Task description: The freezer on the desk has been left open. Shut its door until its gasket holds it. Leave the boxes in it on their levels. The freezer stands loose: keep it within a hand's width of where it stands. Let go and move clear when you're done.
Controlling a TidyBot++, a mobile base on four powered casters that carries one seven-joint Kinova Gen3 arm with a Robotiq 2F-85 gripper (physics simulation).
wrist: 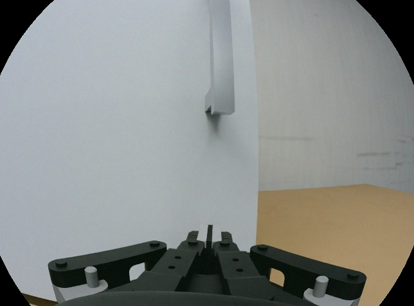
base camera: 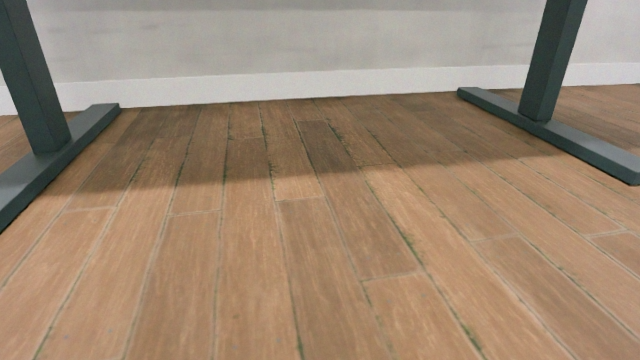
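The freezer's white door fills the left and middle of the wrist view, its outer face toward the camera. Its light grey vertical handle runs down from the top edge of that view, near the door's right edge. My gripper is shut and empty, below the handle's lower end, with its fingertips pointing at the door's face. Whether the fingertips touch the door cannot be told. The freezer's inside, its boxes and the gasket are hidden, so the size of any door gap does not show.
The tan desk top extends to the right of the door, with a grey wall behind it. In the base camera view, dark desk legs stand left and right on the wooden floor.
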